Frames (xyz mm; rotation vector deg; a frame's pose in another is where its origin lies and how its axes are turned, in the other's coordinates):
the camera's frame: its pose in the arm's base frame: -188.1 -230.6 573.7 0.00 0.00 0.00
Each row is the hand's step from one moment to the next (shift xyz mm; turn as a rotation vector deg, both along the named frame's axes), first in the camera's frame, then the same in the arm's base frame.
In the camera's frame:
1: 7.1 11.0 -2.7 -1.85 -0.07 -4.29
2: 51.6 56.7 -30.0 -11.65 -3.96 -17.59
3: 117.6 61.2 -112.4 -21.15 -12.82 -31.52
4: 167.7 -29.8 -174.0 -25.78 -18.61 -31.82
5: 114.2 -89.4 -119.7 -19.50 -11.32 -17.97
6: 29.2 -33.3 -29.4 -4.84 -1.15 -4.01
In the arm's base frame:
1: 7.1 11.0 -2.7 -1.85 -0.07 -4.29
2: 51.6 56.7 -30.0 -11.65 -3.96 -17.59
3: 117.6 61.2 -112.4 -21.15 -12.82 -31.52
4: 167.7 -29.8 -174.0 -25.78 -18.61 -31.82
5: 114.2 -89.4 -119.7 -19.50 -11.32 -17.97
6: 29.2 -33.3 -29.4 -4.84 -1.15 -4.01

